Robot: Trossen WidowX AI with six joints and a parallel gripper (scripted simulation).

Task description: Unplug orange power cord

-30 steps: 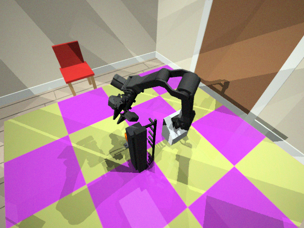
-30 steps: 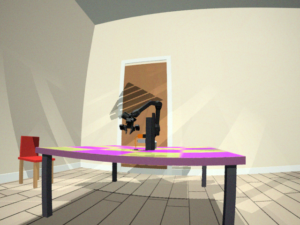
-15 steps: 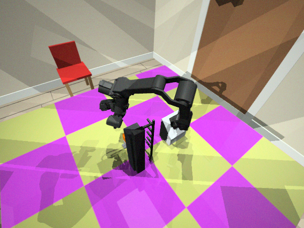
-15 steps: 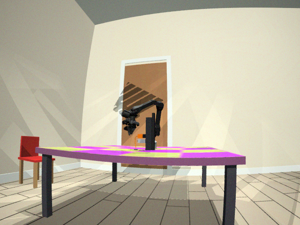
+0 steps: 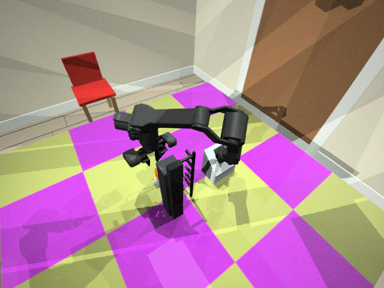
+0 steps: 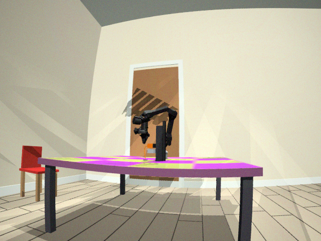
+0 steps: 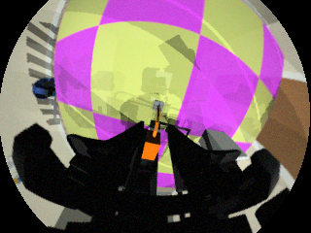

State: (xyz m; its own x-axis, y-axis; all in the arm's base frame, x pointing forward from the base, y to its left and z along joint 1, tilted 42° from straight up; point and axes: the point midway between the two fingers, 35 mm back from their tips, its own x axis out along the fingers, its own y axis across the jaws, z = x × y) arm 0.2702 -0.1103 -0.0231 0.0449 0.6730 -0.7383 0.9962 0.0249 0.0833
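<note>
Right now the orange plug is 80 mm to the left of my gripper tip and 10 mm below it.
</note>
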